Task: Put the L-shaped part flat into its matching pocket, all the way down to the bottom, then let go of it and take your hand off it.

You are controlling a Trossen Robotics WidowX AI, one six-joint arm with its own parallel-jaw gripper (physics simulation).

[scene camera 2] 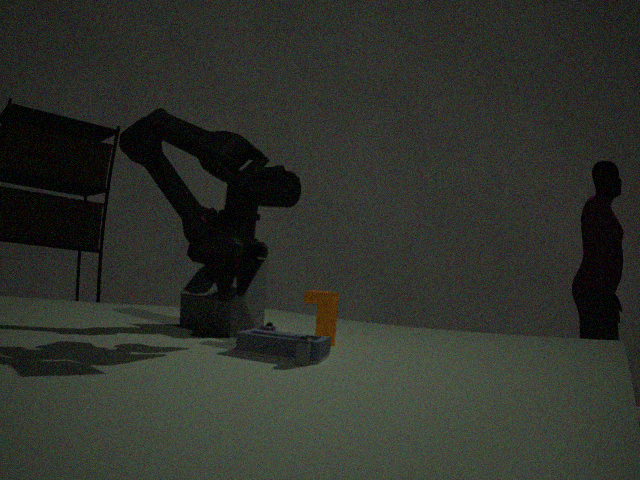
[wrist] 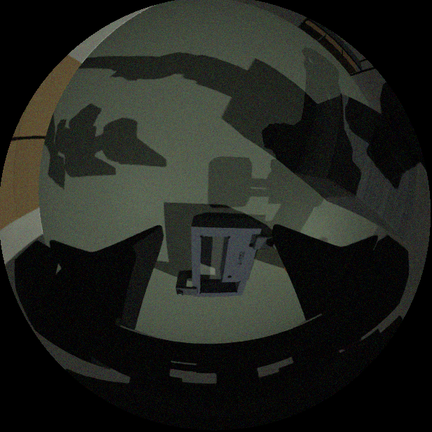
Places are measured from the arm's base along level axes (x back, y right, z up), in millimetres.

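Where they show: gripper, fingertip midpoint: point(scene camera 2: 232, 298).
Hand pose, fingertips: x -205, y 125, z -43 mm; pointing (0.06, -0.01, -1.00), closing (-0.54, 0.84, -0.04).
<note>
Things, the pixels of their top centre, and the offset from my fingertips. Level surfaces: height alone.
- orange L-shaped part, top centre: point(scene camera 2: 321, 291) dx -5, dy -221, dz +19 mm
- pocket block, top centre: point(scene camera 2: 285, 328) dx -71, dy -62, dz -43 mm
- pale table, surface height: dz -91 mm
The orange L-shaped part point(scene camera 2: 326, 317) stands upright behind the right end of the blue-grey pocket block in the scene view, its short arm on top pointing left. It does not show in the wrist view. The pocket block point(scene camera 2: 276, 343) point(wrist: 241, 257) lies on the table and has a long opening that widens at its lower end in the wrist view. Small lugs stick out at two of its corners. My gripper point(scene camera 2: 233, 295) point(wrist: 218, 231) is open and empty, pointing down. In the wrist view the block shows between and beyond the fingers, apart from them.
The grey base block point(scene camera 2: 204, 311) stands behind and left of the pocket block on the pale table point(scene camera 2: 413, 413) point(wrist: 175, 110). A dark shelf unit point(scene camera 2: 56, 129) is at the left back, and a dark human figure point(scene camera 2: 600, 258) at the right. Arm shadows cross the table.
</note>
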